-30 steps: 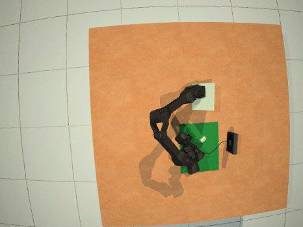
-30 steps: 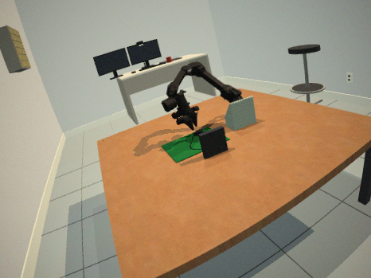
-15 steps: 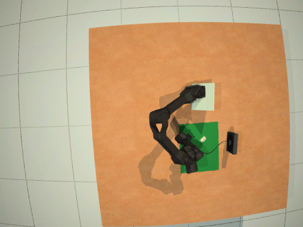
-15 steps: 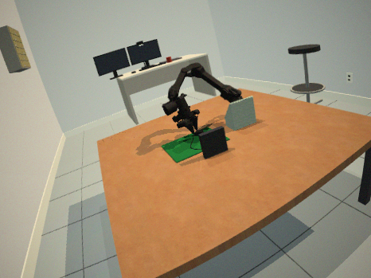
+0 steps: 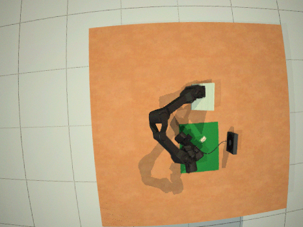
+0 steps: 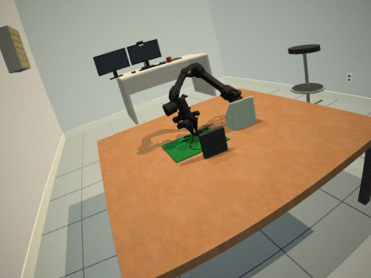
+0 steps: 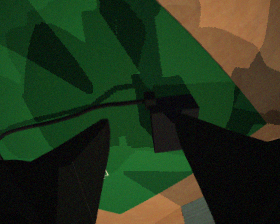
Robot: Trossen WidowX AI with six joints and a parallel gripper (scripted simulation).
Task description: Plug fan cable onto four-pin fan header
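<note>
The dark fan plug is 30 mm behind my gripper tip, 10 mm to the right of it and 10 mm below it. Also, from my gripper tip: green board (70 mm to the left, 40 mm below, 40 mm ahead); then pale fan header (90 mm to the left, 20 mm below, 10 mm behind); then black fan (250 mm to the left, 40 mm above, 10 mm ahead).
</note>
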